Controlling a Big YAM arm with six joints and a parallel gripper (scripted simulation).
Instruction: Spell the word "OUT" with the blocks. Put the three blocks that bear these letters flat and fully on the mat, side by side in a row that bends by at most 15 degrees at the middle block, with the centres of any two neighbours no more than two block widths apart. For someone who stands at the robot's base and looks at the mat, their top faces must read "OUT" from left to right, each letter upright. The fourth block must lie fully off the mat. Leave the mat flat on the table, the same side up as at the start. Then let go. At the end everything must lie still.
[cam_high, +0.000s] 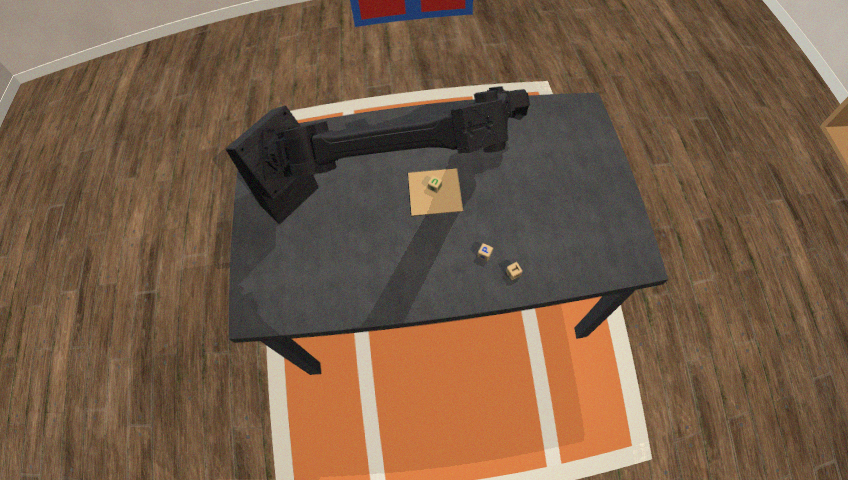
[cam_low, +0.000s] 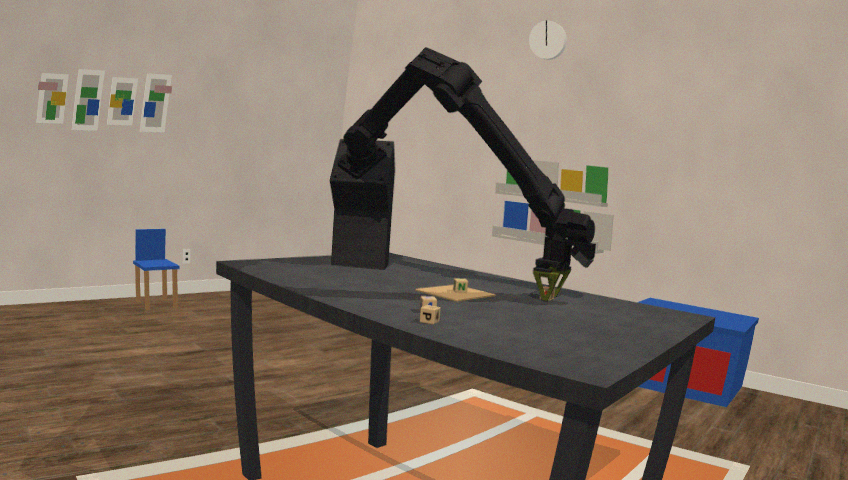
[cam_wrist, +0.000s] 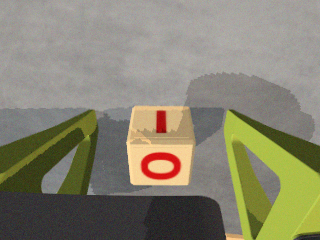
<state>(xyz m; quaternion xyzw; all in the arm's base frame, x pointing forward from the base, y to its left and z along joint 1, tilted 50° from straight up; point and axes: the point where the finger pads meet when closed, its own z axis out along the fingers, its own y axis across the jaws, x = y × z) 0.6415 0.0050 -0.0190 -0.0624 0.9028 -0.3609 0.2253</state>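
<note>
Right now my hand is 10 mm past the O block. From my hand the other things lie so: green-lettered block: 210 mm behind, 80 mm to the right, 10 mm above; P block: 170 mm behind, 320 mm to the right; tan mat: 220 mm behind, 90 mm to the right, 10 mm below.
</note>
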